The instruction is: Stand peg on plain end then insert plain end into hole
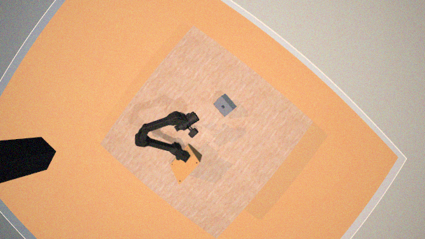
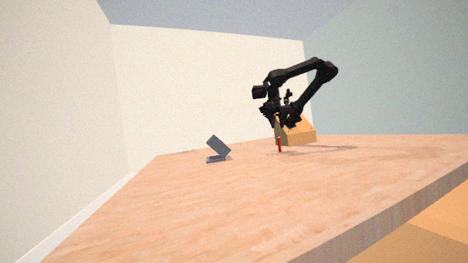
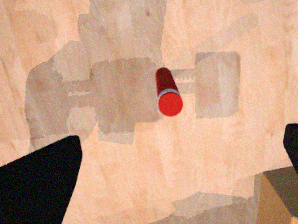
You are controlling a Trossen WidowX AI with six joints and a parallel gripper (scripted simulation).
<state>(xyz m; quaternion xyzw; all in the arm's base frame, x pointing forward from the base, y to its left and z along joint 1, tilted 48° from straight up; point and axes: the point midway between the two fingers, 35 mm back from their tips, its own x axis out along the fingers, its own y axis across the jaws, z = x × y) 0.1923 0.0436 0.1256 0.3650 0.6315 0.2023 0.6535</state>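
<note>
Now: gripper tip 60 mm above the peg. Also, from my gripper tip: grey sloped panel (270 mm ahead, 140 mm to the right, 50 mm below).
</note>
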